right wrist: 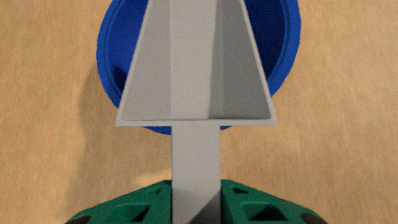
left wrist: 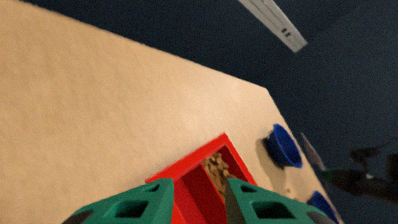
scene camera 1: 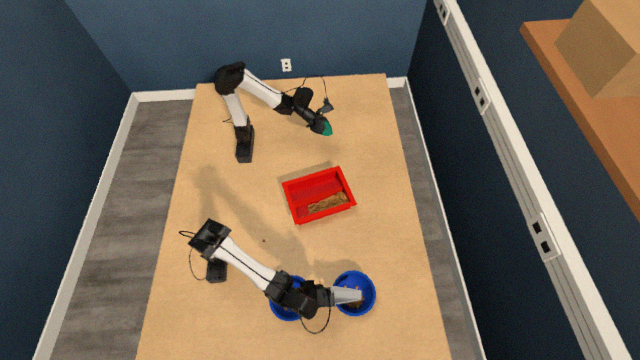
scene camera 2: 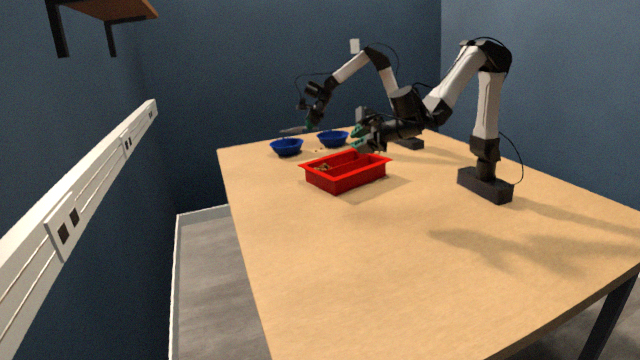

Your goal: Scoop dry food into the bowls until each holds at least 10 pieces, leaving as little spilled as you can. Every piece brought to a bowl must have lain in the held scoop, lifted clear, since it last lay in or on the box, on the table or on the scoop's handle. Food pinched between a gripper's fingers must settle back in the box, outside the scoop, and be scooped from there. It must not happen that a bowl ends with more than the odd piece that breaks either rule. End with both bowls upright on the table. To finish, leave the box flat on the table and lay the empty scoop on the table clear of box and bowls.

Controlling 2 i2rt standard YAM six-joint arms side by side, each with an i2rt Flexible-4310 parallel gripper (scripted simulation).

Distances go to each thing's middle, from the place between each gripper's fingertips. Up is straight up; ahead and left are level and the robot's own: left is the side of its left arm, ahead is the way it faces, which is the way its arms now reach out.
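Labels:
From my left hand (scene camera 2: 350, 140): grey scoop (right wrist: 195, 73) 60 mm ahead, 640 mm to the right, 110 mm below. My left hand: 40 mm past the red box (scene camera 2: 350, 169), 220 mm to the left of it, 160 mm above it.
From my right hand: red box 50 mm behind, 430 mm to the left, 60 mm below. Grey scoop seen 50 mm ahead of my right hand.

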